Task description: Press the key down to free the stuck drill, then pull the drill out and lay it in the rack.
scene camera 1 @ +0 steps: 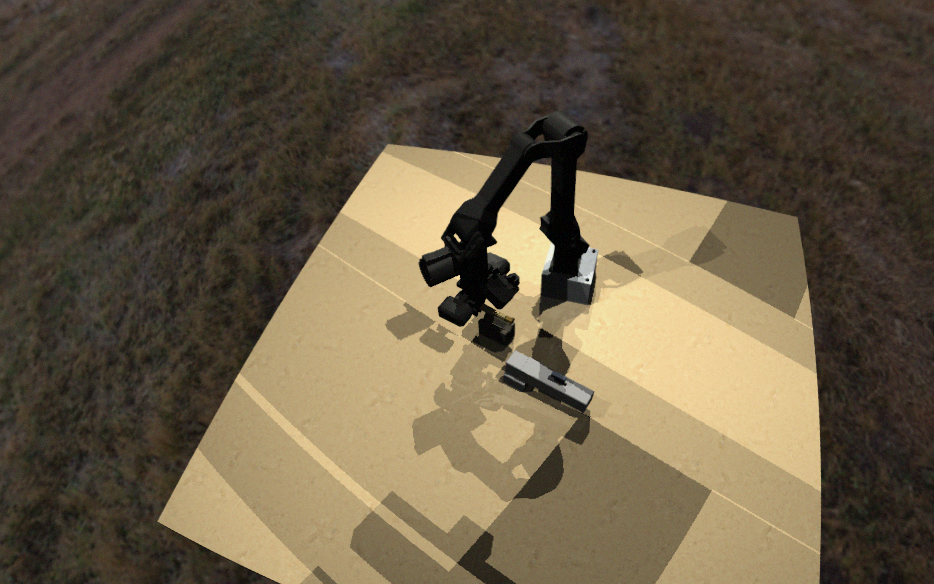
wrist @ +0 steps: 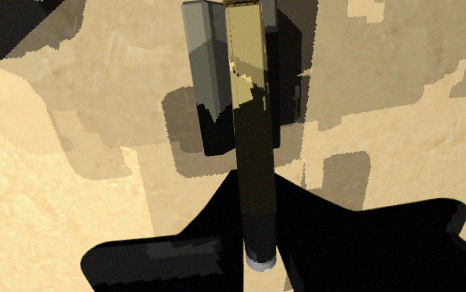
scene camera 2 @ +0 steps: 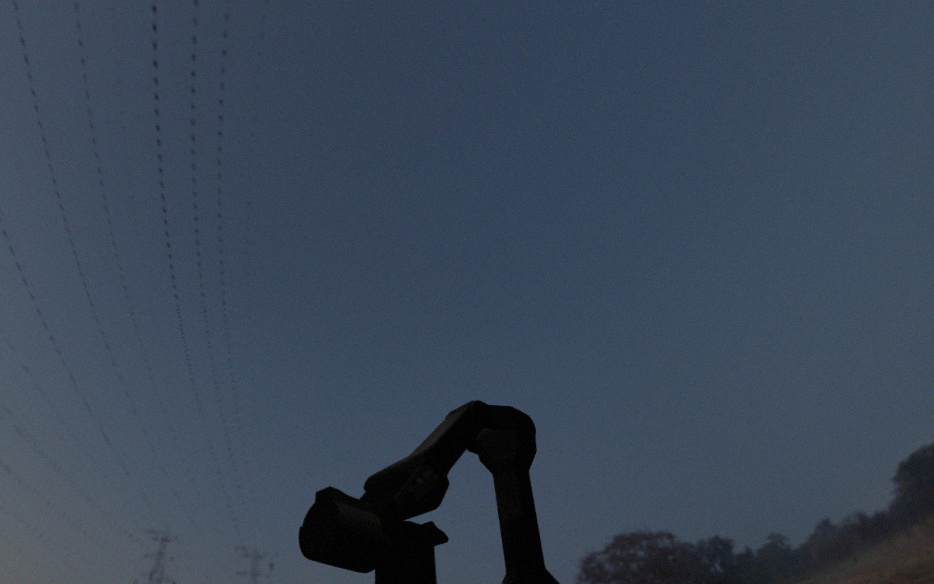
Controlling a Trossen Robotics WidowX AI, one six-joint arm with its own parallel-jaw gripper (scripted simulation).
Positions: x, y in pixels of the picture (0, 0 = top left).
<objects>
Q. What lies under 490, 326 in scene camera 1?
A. A grey rack.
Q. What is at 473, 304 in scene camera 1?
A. My gripper.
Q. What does my gripper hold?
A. A drill.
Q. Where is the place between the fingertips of my gripper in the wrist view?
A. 247, 175
</objects>
